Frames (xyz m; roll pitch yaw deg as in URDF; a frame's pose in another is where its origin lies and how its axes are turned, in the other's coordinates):
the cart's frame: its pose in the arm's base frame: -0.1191 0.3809 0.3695 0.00 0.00 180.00
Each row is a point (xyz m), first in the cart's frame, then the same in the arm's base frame.
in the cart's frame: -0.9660 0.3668 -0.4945
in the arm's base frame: 0.8469 0.0141 -0.1250
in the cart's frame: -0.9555 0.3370 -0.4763
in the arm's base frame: 0.8364 0.0439 -0.1068
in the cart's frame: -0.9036 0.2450 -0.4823
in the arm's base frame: 0.7845 0.1359 -0.1128
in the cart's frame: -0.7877 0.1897 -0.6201
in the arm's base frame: 0.6686 0.1912 -0.2506
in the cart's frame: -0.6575 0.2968 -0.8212
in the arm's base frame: 0.5384 0.0841 -0.4517
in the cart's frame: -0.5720 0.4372 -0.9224
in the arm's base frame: 0.4529 -0.0563 -0.5529
